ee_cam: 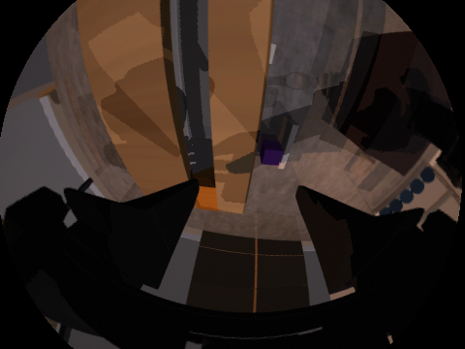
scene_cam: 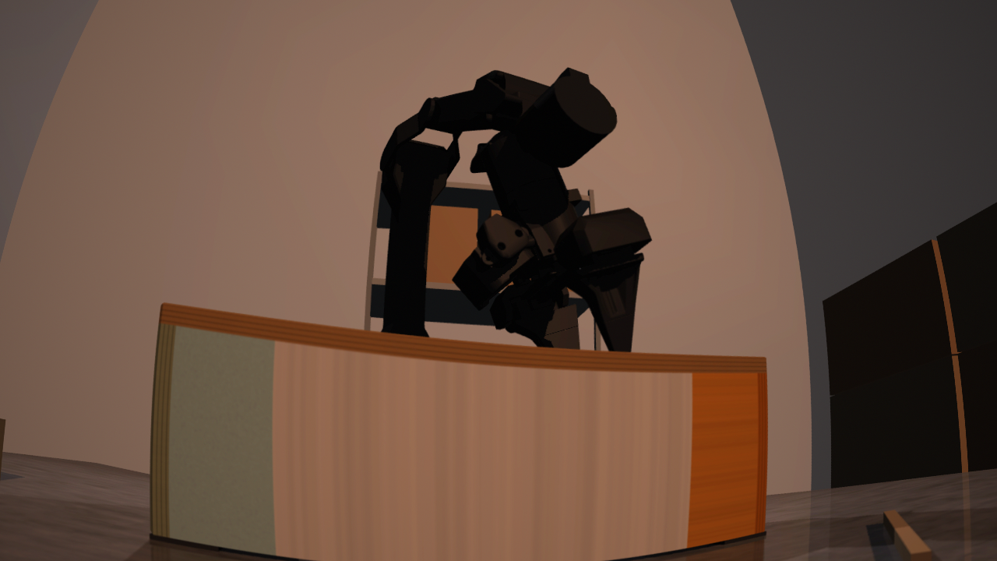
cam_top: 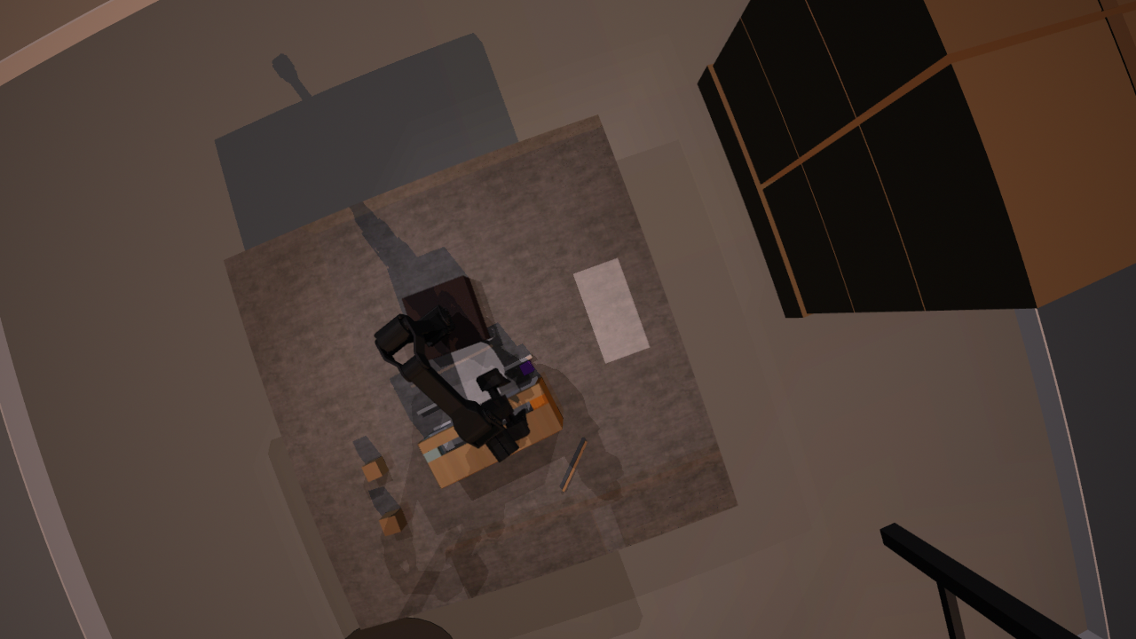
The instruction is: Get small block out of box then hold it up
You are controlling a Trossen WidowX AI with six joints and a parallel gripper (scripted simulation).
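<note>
My gripper tip is now 50 mm past the purple block, 40 mm to the right of it and 130 mm above it. Round my gripper tip: wooden box: 30 mm ahead, 130 mm to the right, 80 mm below.
</note>
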